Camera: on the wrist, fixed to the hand. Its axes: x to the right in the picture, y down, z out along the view.
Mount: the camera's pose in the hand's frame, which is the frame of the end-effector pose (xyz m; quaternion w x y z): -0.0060 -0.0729 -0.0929 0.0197 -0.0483 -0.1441 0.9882
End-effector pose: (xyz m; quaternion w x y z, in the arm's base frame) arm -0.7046 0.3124 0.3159 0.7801 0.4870 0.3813 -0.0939
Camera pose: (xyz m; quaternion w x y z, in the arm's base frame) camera -0.7933 0.3513 0.2480 0.1866 0.3352 -0.5816 0.7173
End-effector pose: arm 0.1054 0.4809 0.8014 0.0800 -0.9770 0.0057 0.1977
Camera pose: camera 0.1388 0.5380 0.8994 0.2402 -0.0110 -0.9445 -0.2240
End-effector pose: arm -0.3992 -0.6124 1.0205 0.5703 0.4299 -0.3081 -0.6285
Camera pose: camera -0.3494 -0.5853 0.9167 0.6087 -0.4141 -0.4827 0.4744
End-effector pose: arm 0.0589 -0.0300 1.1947 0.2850 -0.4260 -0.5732 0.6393
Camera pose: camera 0.1337 0.0236 1.2690 0.7293 0.4965 -0.3377 -0.3279
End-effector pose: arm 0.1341 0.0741 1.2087 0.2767 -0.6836 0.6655 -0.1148
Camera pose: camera 0.1465 0.0561 1.3249 0.1818 0.6143 0.6543 0.4018
